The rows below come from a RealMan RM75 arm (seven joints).
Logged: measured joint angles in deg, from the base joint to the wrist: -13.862, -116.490, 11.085, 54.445, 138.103, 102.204, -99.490; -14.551, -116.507, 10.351, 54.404, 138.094, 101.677, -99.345; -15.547, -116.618, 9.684, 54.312, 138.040, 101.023, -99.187; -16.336, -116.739, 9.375, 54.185, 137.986, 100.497, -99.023; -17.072, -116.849, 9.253, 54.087, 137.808, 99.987, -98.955; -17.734, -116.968, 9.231, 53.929, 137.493, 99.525, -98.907; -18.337, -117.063, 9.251, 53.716, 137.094, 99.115, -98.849; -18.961, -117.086, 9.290, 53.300, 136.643, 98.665, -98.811; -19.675, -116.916, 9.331, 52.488, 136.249, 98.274, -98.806; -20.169, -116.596, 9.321, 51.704, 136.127, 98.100, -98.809; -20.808, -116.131, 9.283, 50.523, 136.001, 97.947, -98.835; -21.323, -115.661, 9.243, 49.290, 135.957, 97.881, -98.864; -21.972, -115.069, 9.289, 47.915, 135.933, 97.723, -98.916; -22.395, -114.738, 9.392, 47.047, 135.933, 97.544, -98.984; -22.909, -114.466, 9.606, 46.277, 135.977, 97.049, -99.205; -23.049, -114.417, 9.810, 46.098, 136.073, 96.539, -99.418; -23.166, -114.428, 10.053, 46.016, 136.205, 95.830, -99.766; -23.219, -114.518, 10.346, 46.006, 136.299, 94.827, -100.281; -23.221, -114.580, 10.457, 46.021, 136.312, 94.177, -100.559; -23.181, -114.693, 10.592, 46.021, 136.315, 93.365, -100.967; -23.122, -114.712, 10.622, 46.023, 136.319, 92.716, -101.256
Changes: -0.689, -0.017, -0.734, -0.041, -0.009, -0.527, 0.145; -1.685, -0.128, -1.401, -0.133, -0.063, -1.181, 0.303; -2.474, -0.249, -1.710, -0.260, -0.117, -1.707, 0.467; -3.210, -0.359, -1.832, -0.358, -0.295, -2.217, 0.535; -3.872, -0.478, -1.854, -0.516, -0.610, -2.679, 0.583; -4.475, -0.573, -1.834, -0.729, -1.009, -3.089, 0.641; -5.099, -0.596, -1.795, -1.145, -1.460, -3.539, 0.679; -5.813, -0.426, -1.754, -1.957, -1.854, -3.930, 0.684; -6.307, -0.106, -1.764, -2.741, -1.976, -4.104, 0.681; -6.946, 0.359, -1.802, -3.922, -2.102, -4.257, 0.655; -7.461, 0.829, -1.842, -5.155, -2.146, -4.323, 0.626; -8.110, 1.421, -1.796, -6.530, -2.170, -4.481, 0.574; -8.533, 1.752, -1.693, -7.398, -2.170, -4.660, 0.506; -9.047, 2.024, -1.479, -8.168, -2.126, -5.155, 0.285; -9.187, 2.073, -1.275, -8.347, -2.030, -5.665, 0.072; -9.304, 2.062, -1.032, -8.429, -1.898, -6.374, -0.276; -9.357, 1.972, -0.739, -8.439, -1.804, -7.377, -0.791; -9.359, 1.910, -0.628, -8.424, -1.791, -8.027, -1.069; -9.319, 1.797, -0.493, -8.424, -1.788, -8.839, -1.477; -9.260, 1.778, -0.463, -8.422, -1.784, -9.488, -1.766
